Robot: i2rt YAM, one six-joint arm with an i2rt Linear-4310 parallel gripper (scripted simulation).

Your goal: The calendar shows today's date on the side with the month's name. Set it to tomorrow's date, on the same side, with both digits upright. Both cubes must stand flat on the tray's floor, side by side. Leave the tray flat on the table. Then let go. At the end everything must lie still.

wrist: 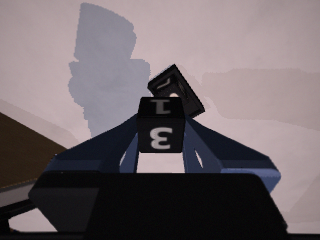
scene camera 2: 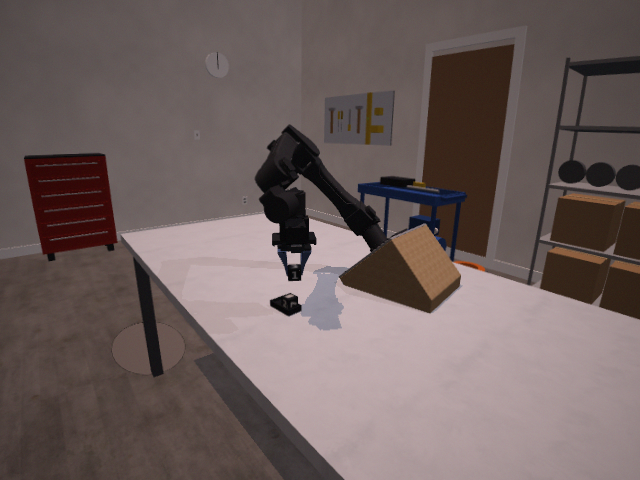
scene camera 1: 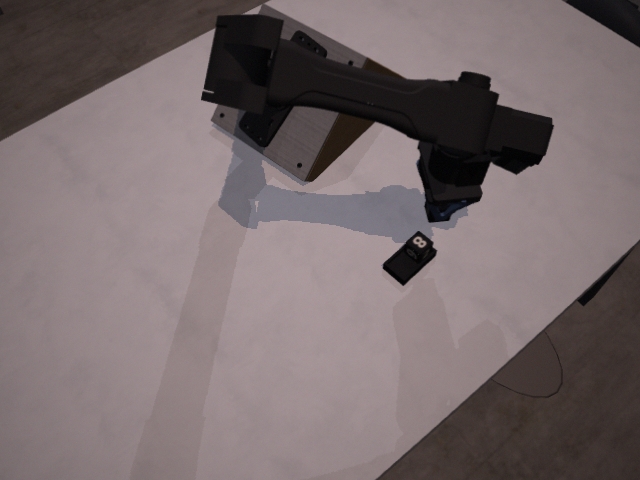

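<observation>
My gripper [scene camera 1: 437, 209] is visible to me here, and I find it again in the wrist view [wrist: 160, 120]. There is a black cube [wrist: 160, 121]. I can also see a black tray [scene camera 1: 400, 266], and the wrist view [wrist: 194, 108] gives me another look at that tray.
</observation>
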